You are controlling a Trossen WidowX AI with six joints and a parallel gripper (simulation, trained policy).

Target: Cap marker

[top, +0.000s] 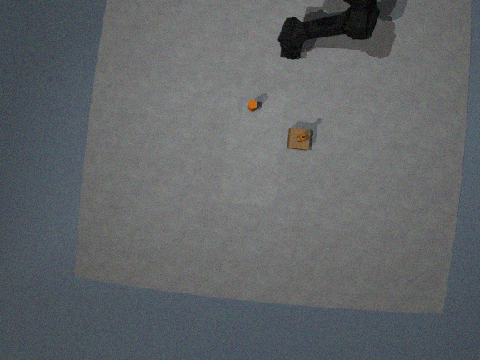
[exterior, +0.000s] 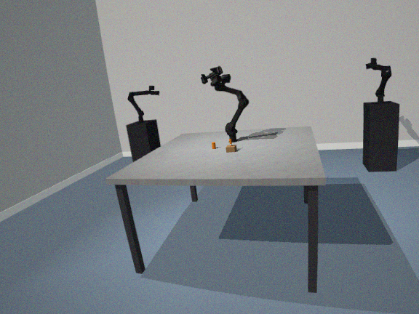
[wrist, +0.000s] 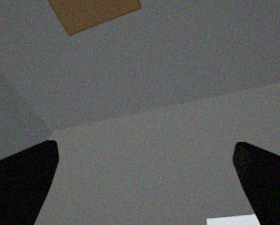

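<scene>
The orange cap is 60 mm ahead of my gripper tip, 10 mm to the left of it and 560 mm below it. The rest, counted from my gripper tip: tan holder block (150 mm ahead, 170 mm to the left, 570 mm below); orange marker (150 mm ahead, 170 mm to the left, 510 mm below).
</scene>
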